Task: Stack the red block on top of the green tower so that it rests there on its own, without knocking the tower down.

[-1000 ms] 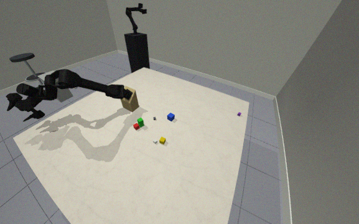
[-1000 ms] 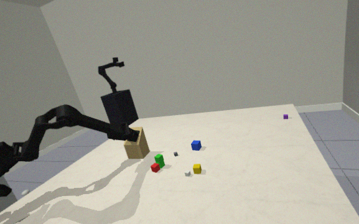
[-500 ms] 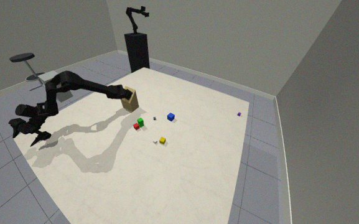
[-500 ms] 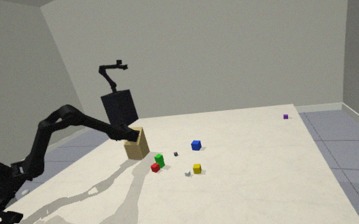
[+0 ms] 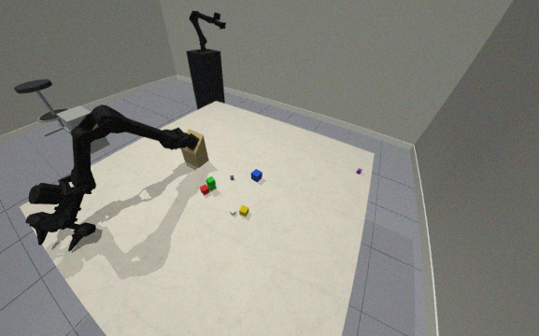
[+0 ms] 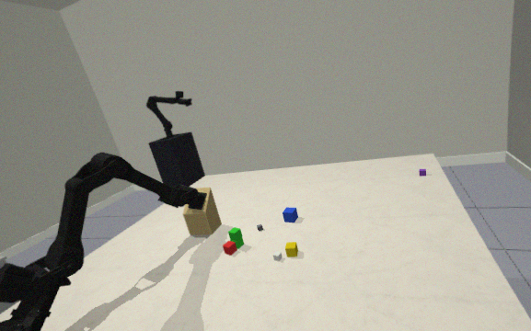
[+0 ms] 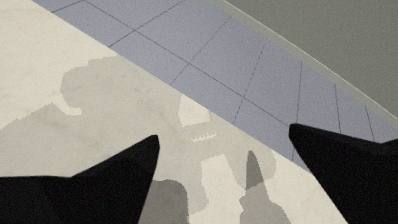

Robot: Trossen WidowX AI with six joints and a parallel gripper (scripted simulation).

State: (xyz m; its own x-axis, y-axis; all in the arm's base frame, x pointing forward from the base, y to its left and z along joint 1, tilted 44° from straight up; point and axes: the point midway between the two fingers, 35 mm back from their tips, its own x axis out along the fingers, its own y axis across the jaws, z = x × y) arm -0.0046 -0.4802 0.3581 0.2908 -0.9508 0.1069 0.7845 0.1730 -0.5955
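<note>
Right now my gripper tip is 51 cm to the right of the red block, 20 cm short of it and 1 cm above it. Also, from my gripper tip: blue cube (72 cm to the left, 33 cm ahead, 1 cm below); then purple cube (110 cm to the left, 74 cm ahead, 2 cm below); then yellow cube (53 cm to the left, 41 cm ahead, 1 cm below).
</note>
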